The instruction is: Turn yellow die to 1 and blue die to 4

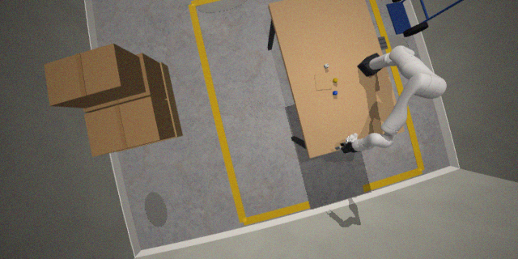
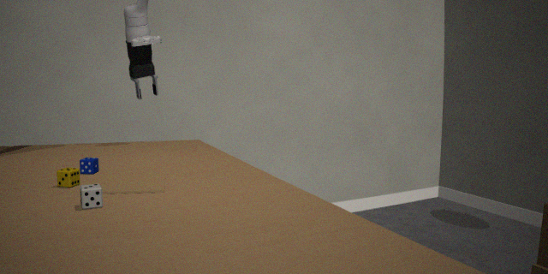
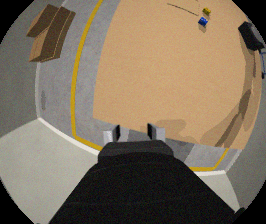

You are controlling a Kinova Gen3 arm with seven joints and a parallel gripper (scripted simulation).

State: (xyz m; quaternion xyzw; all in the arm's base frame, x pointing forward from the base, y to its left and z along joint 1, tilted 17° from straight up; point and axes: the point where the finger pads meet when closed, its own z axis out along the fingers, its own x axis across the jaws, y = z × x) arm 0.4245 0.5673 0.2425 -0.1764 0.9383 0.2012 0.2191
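My hand is 90 mm past the white die, 670 mm to the left of it and 160 mm above it. Round my hand: tan mat 50 mm behind, 540 mm to the right, 170 mm below; yellow die 150 mm behind, 530 mm to the right, 160 mm below; blue die 130 mm behind, 420 mm to the right, 160 mm below.
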